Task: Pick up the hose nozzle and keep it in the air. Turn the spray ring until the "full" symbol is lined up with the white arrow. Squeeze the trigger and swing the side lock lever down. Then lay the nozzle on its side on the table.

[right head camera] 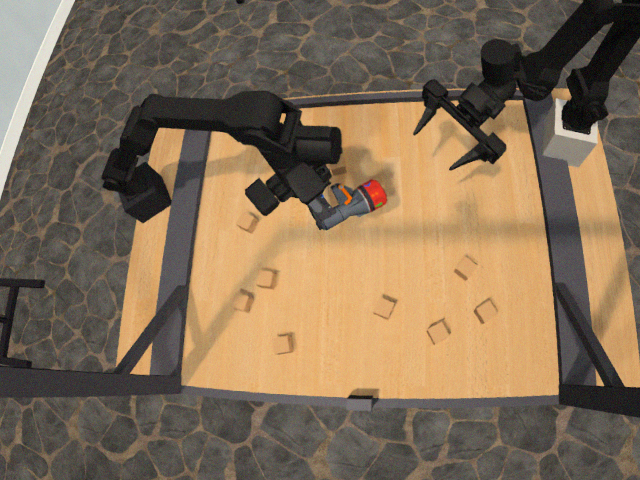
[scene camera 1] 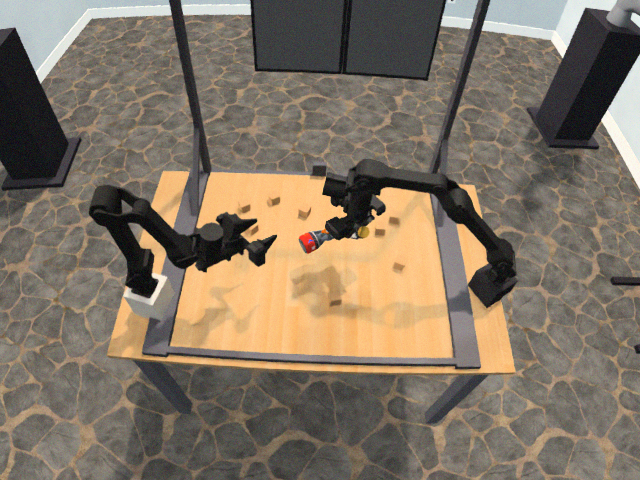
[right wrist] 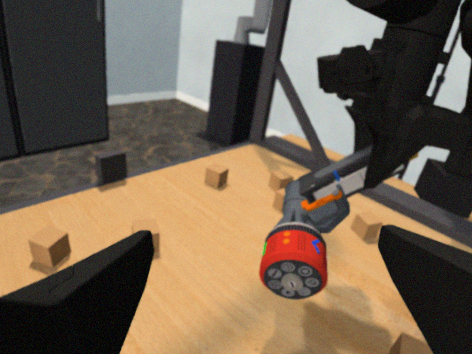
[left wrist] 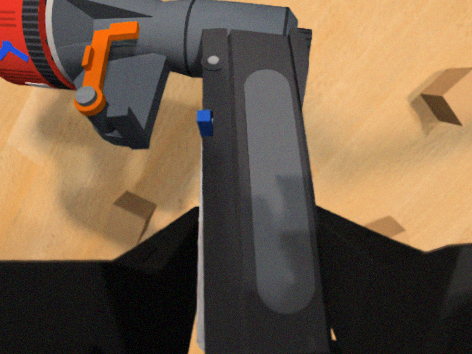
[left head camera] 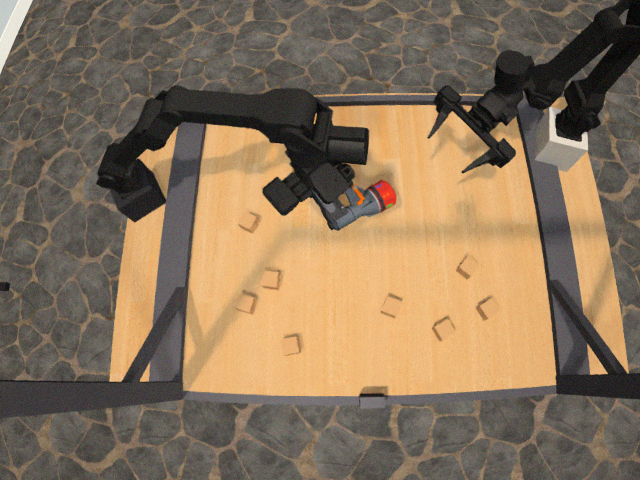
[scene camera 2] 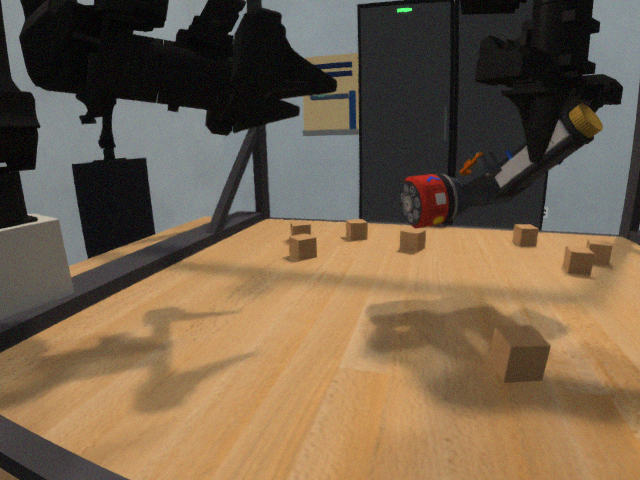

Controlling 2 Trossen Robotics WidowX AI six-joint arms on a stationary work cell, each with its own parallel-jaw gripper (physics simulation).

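Frame: origin at the left arm's base, x ahead, y left, z up, level; millimetres.
Where they show: left gripper, fingertip midpoint: (scene camera 1: 351, 234) (right wrist: 362, 180) (left wrist: 252, 215) (scene camera 2: 545, 163); right gripper, fingertip midpoint: (right head camera: 431, 151) (scene camera 1: 266, 227) (right wrist: 266, 239) (left head camera: 445, 155) (scene camera 2: 315, 100); left arm's base at its link origin: (right head camera: 134, 186) (scene camera 1: 497, 275) (right wrist: 455, 170) (left head camera: 128, 183); right arm's base at its link origin: (right head camera: 576, 120) (scene camera 1: 145, 286) (left head camera: 568, 127) (scene camera 2: 3, 224).
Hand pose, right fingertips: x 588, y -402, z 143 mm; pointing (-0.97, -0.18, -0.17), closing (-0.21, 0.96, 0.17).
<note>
Things, the pixels of their top centre, and the offset from my right fingertips. "pt": a spot on its surface instead. Level surfaces: height alone.
- hose nozzle at a spot on its surface: (right wrist: 295, 205) (scene camera 2: 470, 180) (right head camera: 344, 210) (left head camera: 356, 210) pt dx -182, dy +25, dz -90 mm
- orange lever at its top centre: (left wrist: 81, 63) (right wrist: 324, 192) dx -164, dy +46, dz -58 mm
- grey trigger at a spot on its surface: (left wrist: 137, 100) pt dx -177, dy +58, dz -77 mm
- table at its surface level: dz -231 mm
- brown block at its top centre: (scene camera 2: 521, 335) (left wrist: 124, 226) (right wrist: 416, 351) (right head camera: 336, 161) (scene camera 1: 335, 295) dx -125, dy +187, dz -197 mm
- white base at its top centre: (scene camera 2: 3, 224) (right head camera: 576, 120) (left head camera: 568, 127) (scene camera 1: 145, 286) dx +375, dy -60, dz -116 mm
The hose nozzle (left head camera: 366, 207) (right head camera: 354, 207) (scene camera 2: 478, 191) (right wrist: 295, 205) hangs tilted above the table, its red spray ring (left head camera: 386, 195) (right head camera: 375, 193) (scene camera 1: 309, 242) (scene camera 2: 434, 198) (right wrist: 294, 250) pointing away from my left gripper. My left gripper (left wrist: 252, 215) is shut on the nozzle's handle. In the left wrist view, the orange lever (left wrist: 100, 55) sits beside the grey trigger (left wrist: 137, 100), which stands apart from the handle. I cannot make out the white arrow or which symbol it meets. My right gripper (left head camera: 446, 154) (right head camera: 433, 151) (scene camera 1: 266, 229) (right wrist: 266, 239) is open and empty, apart from the nozzle, facing its ring.
Several small brown blocks (left head camera: 391, 305) (right head camera: 385, 306) (scene camera 1: 304, 212) lie scattered on the table (left head camera: 330, 372). One brown block (scene camera 2: 522, 353) lies below the raised left arm. Grey frame rails (left head camera: 170, 258) (scene camera 1: 460, 310) run along the table's sides. A white base (left head camera: 562, 142) carries the right arm.
</note>
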